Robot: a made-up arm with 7 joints. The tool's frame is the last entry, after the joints.
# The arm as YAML. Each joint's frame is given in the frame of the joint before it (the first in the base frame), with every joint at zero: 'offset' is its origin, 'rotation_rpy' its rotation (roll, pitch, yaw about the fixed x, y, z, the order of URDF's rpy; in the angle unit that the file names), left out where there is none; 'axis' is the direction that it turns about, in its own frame. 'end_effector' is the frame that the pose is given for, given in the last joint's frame.
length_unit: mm
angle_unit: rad
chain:
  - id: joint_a
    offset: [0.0, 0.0, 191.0]
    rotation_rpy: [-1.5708, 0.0, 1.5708]
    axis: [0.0, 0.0, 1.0]
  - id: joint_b
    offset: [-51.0, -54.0, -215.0]
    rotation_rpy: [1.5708, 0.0, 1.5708]
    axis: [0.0, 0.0, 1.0]
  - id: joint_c
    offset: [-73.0, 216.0, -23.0]
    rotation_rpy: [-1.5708, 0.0, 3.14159]
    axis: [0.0, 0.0, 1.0]
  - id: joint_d
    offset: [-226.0, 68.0, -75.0]
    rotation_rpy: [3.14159, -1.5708, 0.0]
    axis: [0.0, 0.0, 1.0]
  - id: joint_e
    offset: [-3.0, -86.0, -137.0]
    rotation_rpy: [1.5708, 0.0, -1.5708]
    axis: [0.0, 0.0, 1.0]
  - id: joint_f
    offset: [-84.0, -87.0, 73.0]
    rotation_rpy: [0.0, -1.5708, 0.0]
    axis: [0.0, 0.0, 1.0]
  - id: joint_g
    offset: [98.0, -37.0, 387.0]
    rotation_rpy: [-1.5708, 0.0, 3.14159]
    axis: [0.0, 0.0, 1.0]
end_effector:
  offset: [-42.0, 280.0, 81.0]
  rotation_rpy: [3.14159, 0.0, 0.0]
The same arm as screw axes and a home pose.
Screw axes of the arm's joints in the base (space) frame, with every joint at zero. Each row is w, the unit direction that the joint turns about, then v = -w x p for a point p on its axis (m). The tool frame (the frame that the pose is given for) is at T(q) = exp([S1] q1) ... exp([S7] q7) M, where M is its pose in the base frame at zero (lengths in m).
S1 = (-1, 0, 0, 0, -0.191, 0)
S2 = (0, 1, 0, -0.245, 0, 0.215)
S3 = (1, 0, 0, 0, 0.318, 0.074)
S4 = (0, 0, 1, -0.142, 0.076, 0)
S5 = (-1, 0, 0, 0, 0.045, -0.228)
S6 = (0, 1, 0, 0.132, 0, -0.152)
S7 = (0, 0, -1, -0.243, -0.25, 0)
M: xyz -0.292 -0.037 -0.25 (m) rpy 0 0 0 (deg, as in URDF)

